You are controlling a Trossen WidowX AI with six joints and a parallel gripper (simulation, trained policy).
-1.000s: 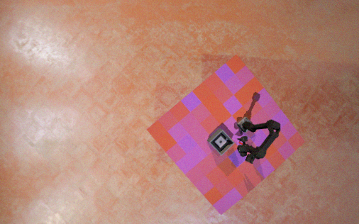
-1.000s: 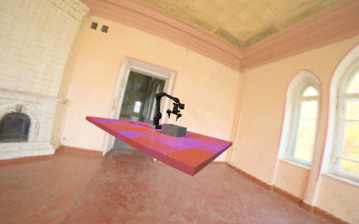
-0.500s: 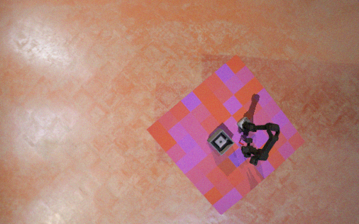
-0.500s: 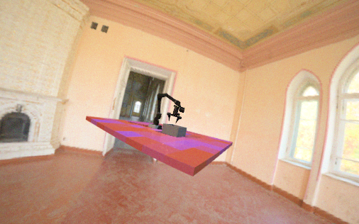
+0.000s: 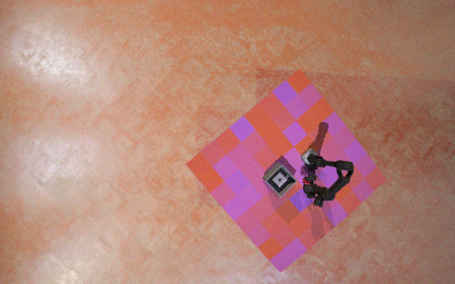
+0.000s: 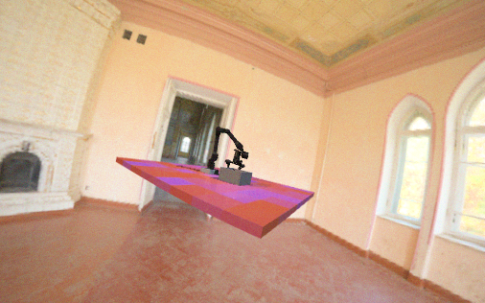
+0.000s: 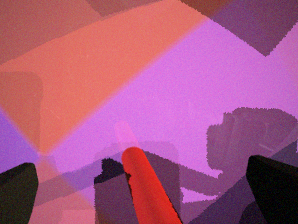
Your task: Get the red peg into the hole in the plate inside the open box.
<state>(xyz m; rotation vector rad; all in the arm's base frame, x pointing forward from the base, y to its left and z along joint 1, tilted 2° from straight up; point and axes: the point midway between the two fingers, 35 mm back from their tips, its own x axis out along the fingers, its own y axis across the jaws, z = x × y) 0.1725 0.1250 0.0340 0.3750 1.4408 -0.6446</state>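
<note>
My gripper tip is 1 cm past the red peg, 1 cm to the right of it and 1 cm above it. Also, from my gripper tip: grey box 15 cm ahead, 16 cm to the right, 2 cm below; plate 15 cm ahead, 16 cm to the right.
</note>
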